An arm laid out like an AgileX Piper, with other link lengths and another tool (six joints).
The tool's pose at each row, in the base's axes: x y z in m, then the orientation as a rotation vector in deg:
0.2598 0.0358 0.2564 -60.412 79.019 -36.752
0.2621 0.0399 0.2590 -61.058 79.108 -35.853
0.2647 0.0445 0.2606 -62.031 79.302 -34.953
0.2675 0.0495 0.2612 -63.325 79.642 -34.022
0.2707 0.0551 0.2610 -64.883 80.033 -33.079
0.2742 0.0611 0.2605 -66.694 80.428 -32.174
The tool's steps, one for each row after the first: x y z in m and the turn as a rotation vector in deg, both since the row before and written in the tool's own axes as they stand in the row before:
-0.0045 -0.0010 0.0028 -0.854 -0.415 0.148
-0.0044 0.0000 0.0034 -1.124 -0.336 -0.023
-0.0042 0.0009 0.0038 -1.421 -0.235 -0.162
-0.0043 0.0017 0.0045 -1.629 -0.190 -0.304
-0.0044 0.0018 0.0050 -1.789 -0.150 -0.480

